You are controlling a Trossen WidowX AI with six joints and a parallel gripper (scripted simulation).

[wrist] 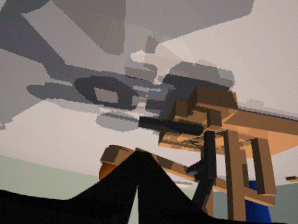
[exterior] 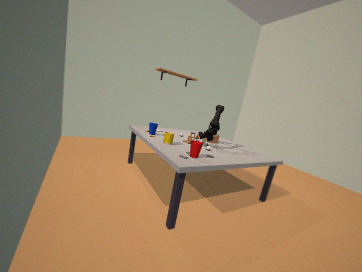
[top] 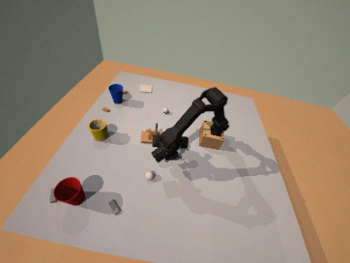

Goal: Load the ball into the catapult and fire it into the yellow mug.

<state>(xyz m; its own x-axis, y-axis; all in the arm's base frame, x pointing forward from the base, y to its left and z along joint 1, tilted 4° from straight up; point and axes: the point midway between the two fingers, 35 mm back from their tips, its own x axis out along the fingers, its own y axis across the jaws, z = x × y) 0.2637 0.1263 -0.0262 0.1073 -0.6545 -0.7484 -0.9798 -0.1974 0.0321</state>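
My gripper tip is 5 cm to the left of the orange ball, 1 cm below it and 1 cm past it. Also, from my gripper tip: wooden catapult 6 cm ahead, 2 cm to the right; yellow mug 40 cm ahead, 3 cm to the left, 3 cm below; brown block 47 cm ahead, 19 cm to the right, 5 cm below.
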